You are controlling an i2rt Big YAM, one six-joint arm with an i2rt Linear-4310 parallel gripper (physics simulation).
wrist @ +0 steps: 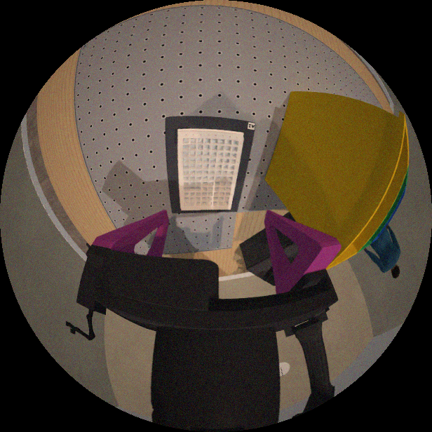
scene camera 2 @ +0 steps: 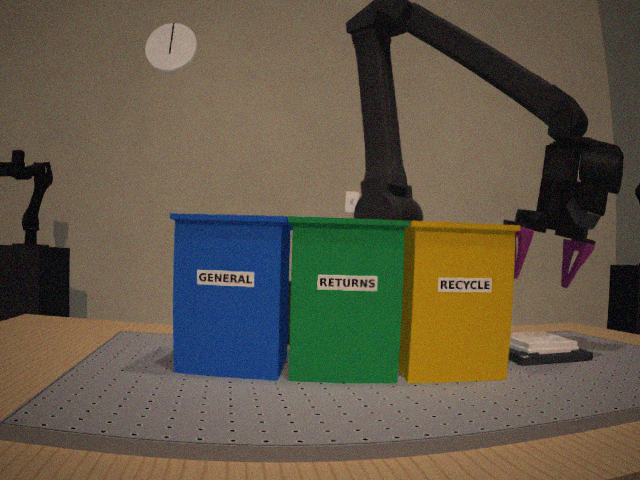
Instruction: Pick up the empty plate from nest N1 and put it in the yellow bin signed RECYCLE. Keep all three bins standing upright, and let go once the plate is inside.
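Places are measured from the arm's base along level axes (x right, y down, z ahead), in millimetres.
Pixels of known places: gripper, between the fingertips: (scene camera 2: 540,283).
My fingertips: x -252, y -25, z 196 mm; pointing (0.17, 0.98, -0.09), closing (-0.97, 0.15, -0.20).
For each thing: its top centre in the pictures, then the offset to it from my fingertips. Level surfaces: height alone.
- white empty plate, centre of its top: (scene camera 2: 536,337) dx +1, dy +81, dz +1 mm
- yellow RECYCLE bin, centre of its top: (scene camera 2: 450,227) dx +161, dy -72, dz +85 mm
- green RETURNS bin, centre of its top: (scene camera 2: 346,223) dx +293, dy -72, dz +90 mm
- blue GENERAL bin, centre of its top: (scene camera 2: 238,220) dx +425, dy -72, dz +96 mm
- grey perforated board, height of its surface: dy +107 mm
The white empty plate (scene camera 2: 545,342) (wrist: 210,170) lies flat in its dark nest (scene camera 2: 568,357) (wrist: 171,165), right of the bins in the scene view. A small tag, hard to read, is on the nest's corner. The yellow RECYCLE bin (scene camera 2: 460,330) (wrist: 335,155) stands upright beside the nest. My gripper (scene camera 2: 541,281) (wrist: 216,215) is open and empty, its magenta fingers wide apart. It hangs above the plate, beside the yellow bin; one finger is partly hidden behind the bin's rim in the scene view.
The green RETURNS bin (scene camera 2: 346,330) and the blue GENERAL bin (scene camera 2: 224,330) stand upright in a row with the yellow bin, on the grey perforated board (scene camera 2: 206,413) (wrist: 150,50). The yellow bin's rim is close to the gripper. The arm's base is behind the bins.
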